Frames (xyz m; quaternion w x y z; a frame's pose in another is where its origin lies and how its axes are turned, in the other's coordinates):
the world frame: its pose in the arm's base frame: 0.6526 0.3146 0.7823 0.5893 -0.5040 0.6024 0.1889
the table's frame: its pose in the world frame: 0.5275 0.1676 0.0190 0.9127 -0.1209 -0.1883 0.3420
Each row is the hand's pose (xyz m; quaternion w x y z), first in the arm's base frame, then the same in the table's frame.
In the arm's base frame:
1: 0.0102 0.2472 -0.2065 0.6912 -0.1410 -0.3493 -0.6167
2: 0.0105 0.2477 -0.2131 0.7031 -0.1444 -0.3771 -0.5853
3: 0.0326 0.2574 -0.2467 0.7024 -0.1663 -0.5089 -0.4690
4: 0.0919 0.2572 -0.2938 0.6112 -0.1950 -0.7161 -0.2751
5: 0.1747 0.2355 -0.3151 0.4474 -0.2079 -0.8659 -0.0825
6: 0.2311 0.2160 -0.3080 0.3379 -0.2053 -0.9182 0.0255
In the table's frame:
1: 0.6022 0.4276 -0.2051 0.1353 -0.2997 0.3353 0.8828
2: 0.6084 0.4253 -0.2055 0.1274 -0.2679 0.3642 0.8828
3: 0.6358 0.3964 -0.1943 0.1360 -0.1163 0.4549 0.8724
4: 0.6631 0.3266 -0.1830 0.1925 0.1515 0.5508 0.7979
5: 0.6549 0.2388 -0.1812 0.2587 0.4002 0.5820 0.6589
6: 0.6280 0.1851 -0.1814 0.2893 0.5224 0.5777 0.5564

